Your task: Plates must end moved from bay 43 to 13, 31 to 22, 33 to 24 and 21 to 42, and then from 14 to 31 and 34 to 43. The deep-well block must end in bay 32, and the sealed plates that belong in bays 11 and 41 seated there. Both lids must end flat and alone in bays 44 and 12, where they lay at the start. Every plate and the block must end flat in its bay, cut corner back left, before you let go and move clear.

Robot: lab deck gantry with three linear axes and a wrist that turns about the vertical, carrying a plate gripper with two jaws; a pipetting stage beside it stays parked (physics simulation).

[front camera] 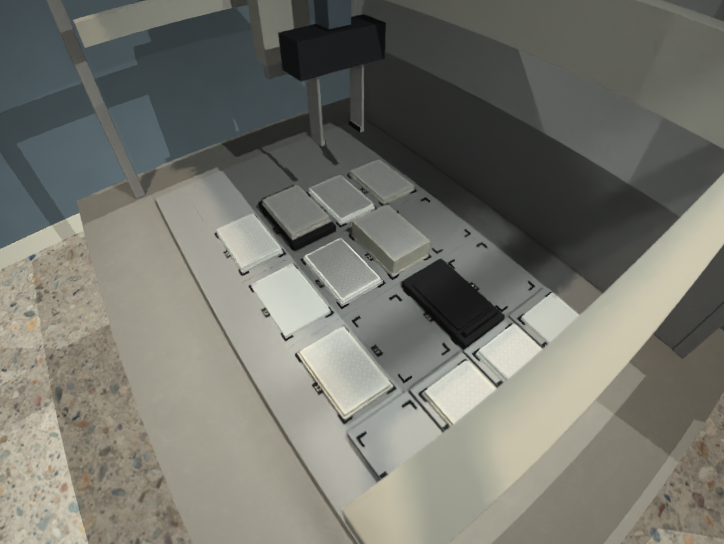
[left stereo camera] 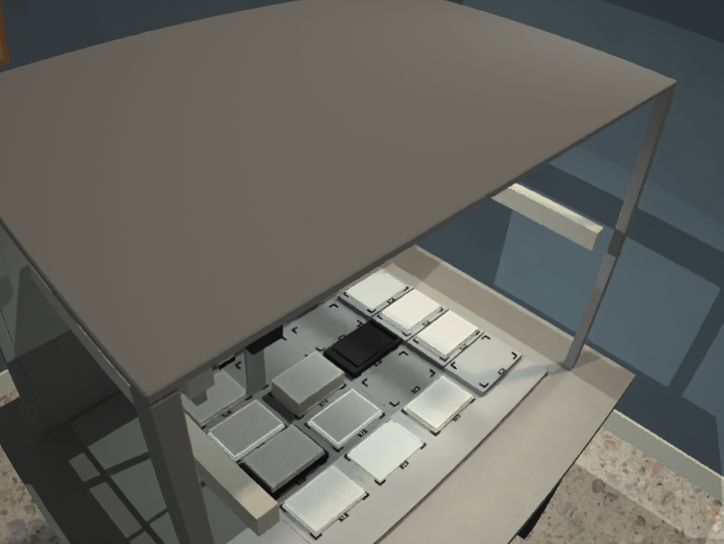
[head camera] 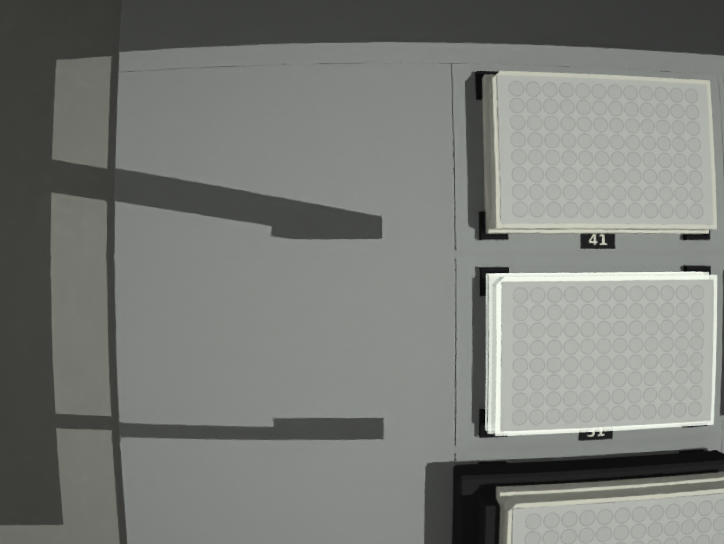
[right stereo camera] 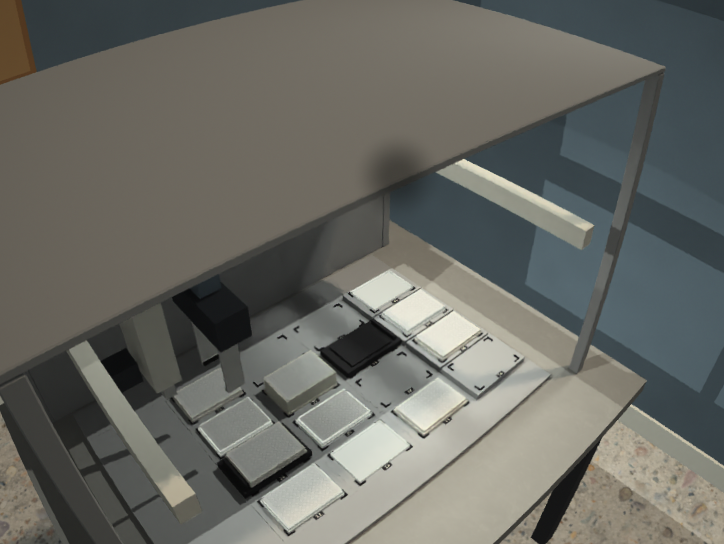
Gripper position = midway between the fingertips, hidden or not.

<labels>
my gripper: front camera 337, 134; left stereo camera 240, 376; right stereo camera 222, 373; not seen in the head camera view (out of frame)
deep-well block: front camera; left stereo camera 306, 384; right stereo camera; not seen in the head camera view (out of frame)
same spot on bay 14: (right stereo camera: 479, 365) = (front camera: 410, 449)
same spot on deep-well block: (right stereo camera: 296, 384) = (front camera: 376, 227)
</labels>
